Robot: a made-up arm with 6 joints.
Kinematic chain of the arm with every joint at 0, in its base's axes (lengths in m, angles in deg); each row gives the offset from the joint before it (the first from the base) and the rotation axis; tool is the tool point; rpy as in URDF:
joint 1: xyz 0 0 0.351 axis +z
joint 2: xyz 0 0 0 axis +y
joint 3: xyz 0.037 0 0.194 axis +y
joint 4: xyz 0.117 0 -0.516 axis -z
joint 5: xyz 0 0 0 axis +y
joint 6: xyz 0.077 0 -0.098 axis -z
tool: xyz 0 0 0 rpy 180 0 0
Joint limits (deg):
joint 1: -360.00..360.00
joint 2: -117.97..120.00
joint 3: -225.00..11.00
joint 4: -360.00..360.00
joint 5: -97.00..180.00
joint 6: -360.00..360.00
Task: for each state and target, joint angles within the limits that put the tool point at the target. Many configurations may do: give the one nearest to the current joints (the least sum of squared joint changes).
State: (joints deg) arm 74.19 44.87 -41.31 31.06 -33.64 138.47
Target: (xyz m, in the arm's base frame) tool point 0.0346 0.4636 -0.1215
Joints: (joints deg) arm 91.24 56.39 -63.00 24.32 -22.16 138.47
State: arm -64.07 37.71 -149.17 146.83 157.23 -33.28
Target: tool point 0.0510 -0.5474 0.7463
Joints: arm -89.75 43.62 -145.05 149.08 168.77 -33.28
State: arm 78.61 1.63 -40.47 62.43 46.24 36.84
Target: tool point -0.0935 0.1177 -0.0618
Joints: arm 98.20 4.19 -4.79 59.54 83.00 36.84
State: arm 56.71 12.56 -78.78 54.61 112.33 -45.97
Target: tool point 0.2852 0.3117 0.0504
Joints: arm 35.69 26.51 -55.86 45.50 115.68 -45.97
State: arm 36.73 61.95 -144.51 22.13 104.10 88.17
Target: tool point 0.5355 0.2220 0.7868
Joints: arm 18.63 35.66 -160.29 18.49 122.43 88.17
